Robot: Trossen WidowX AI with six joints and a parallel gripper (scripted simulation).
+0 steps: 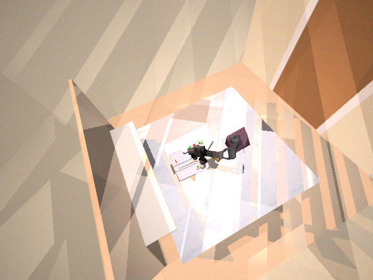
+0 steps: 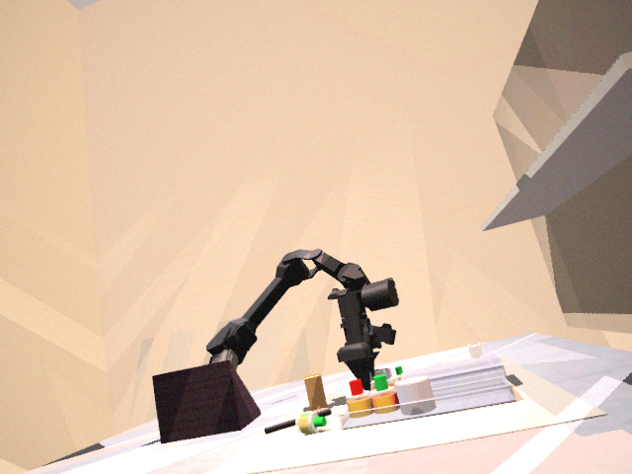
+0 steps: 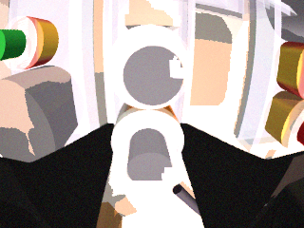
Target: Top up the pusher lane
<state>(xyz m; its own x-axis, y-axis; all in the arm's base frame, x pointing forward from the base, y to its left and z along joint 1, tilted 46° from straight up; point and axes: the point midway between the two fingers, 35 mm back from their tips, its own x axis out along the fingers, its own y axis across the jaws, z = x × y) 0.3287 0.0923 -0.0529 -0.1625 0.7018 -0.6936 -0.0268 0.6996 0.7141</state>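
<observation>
Now: the tan block 150 mm behind my gripper tip, 60 mm to the left of it and 10 mm above it. From my gripper tip the other things lie so: grey shelf: 500 mm ahead, 60 mm to the left, 340 mm above; dark rod: 140 mm behind, 80 mm to the right, 20 mm below; lane rack: 150 mm ahead, 20 mm to the right, 10 mm below.
</observation>
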